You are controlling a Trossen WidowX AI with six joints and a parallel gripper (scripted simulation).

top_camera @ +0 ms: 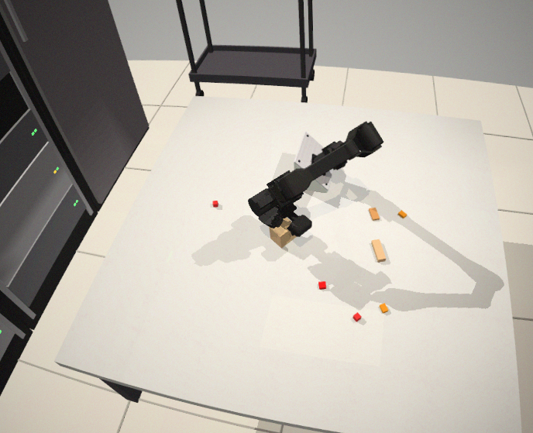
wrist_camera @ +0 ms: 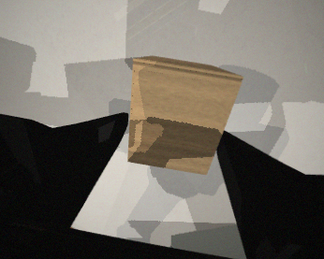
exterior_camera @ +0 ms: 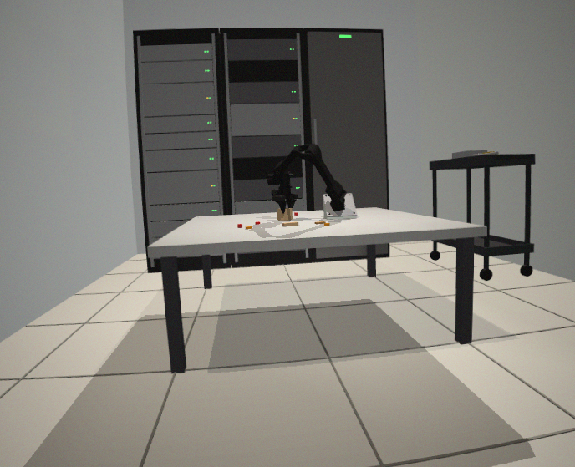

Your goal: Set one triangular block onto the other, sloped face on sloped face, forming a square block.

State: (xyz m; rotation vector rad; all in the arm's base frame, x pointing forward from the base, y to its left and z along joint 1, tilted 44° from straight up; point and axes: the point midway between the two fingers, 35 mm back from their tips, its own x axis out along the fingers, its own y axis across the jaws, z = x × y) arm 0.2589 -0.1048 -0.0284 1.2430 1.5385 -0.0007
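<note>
Now: the triangular block 1 cm above my gripper tip. Round my gripper tip: tan plank (5 cm ahead, 30 cm to the left, 3 cm below).
</note>
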